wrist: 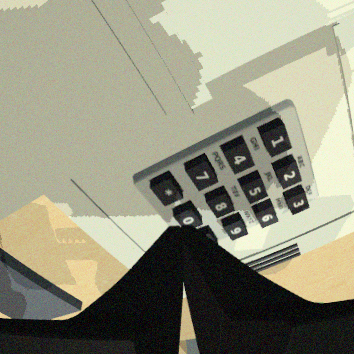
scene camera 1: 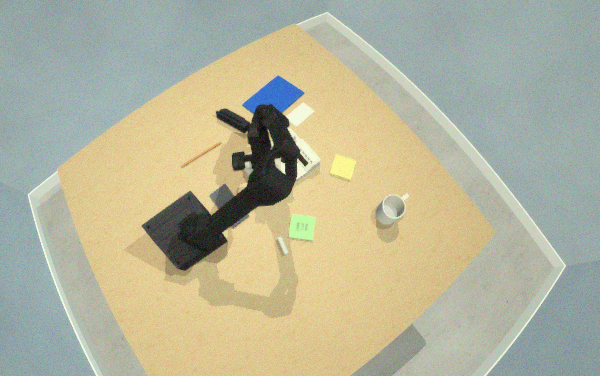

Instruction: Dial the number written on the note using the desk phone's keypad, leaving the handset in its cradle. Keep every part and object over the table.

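Frame: origin at the arm's base, x back, y left, z down, level; metres.
Where they show: gripper, fingertip midpoint: (wrist: 180, 236); arm's base at its link origin: (scene camera 1: 192, 225).
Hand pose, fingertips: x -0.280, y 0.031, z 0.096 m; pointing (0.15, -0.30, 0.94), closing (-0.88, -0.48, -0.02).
Note:
Things, the pixels of their top centre, and the offset from my fingertips. "spot": a spot on its surface instead.
- desk phone at a spot on its surface: (scene camera 1: 313, 158) spot: dx -0.160, dy -0.048, dz -0.004 m
- 0 key at its top centre: (wrist: 187, 220) dx -0.003, dy -0.001, dz +0.008 m
- green note at its top centre: (scene camera 1: 302, 227) dx +0.008, dy -0.202, dz +0.028 m
- blue sheet at its top centre: (scene camera 1: 273, 97) dx -0.217, dy +0.262, dz +0.030 m
- white card at its top centre: (scene camera 1: 299, 114) dx -0.252, dy +0.140, dz +0.036 m
- black object at its top centre: (scene camera 1: 232, 116) dx -0.039, dy +0.270, dz +0.001 m
- yellow pad at its top centre: (scene camera 1: 343, 166) dx -0.234, dy -0.124, dz +0.027 m
- mug at its top centre: (scene camera 1: 397, 203) dx -0.261, dy -0.343, dz -0.048 m
- pencil at its top centre: (scene camera 1: 201, 153) dx +0.133, dy +0.227, dz +0.031 m
- white stick at its top centre: (scene camera 1: 283, 245) dx +0.092, dy -0.214, dz +0.017 m
- dark grey slab at its top centre: (scene camera 1: 228, 205) dx +0.154, dy +0.002, dz +0.030 m
The desk phone (scene camera 1: 313, 158) (wrist: 125, 105) is a pale body, largely under the arm in the scene view. Its keypad (wrist: 300, 145) shows black keys with white digits; the 0 key (wrist: 187, 215) is near the fingertips, and the key beside it is partly hidden by them. My gripper (wrist: 180, 236) is shut and empty, its tips over the keypad's lower edge; whether they touch a key cannot be told. In the scene view the arm hides the fingertips. A green note (scene camera 1: 302, 227) bears small dark marks, too blurred to read. I cannot make out the handset clearly.
A blue sheet (scene camera 1: 277, 92), white card (scene camera 1: 301, 114) and black object (scene camera 1: 232, 120) lie around the phone. A yellow pad (scene camera 1: 343, 167) and mug (scene camera 1: 391, 210) are right. A pencil (scene camera 1: 201, 155), white stick (scene camera 1: 283, 245) and dark grey slab (scene camera 1: 223, 196) (wrist: 40, 292) lie nearer the base.

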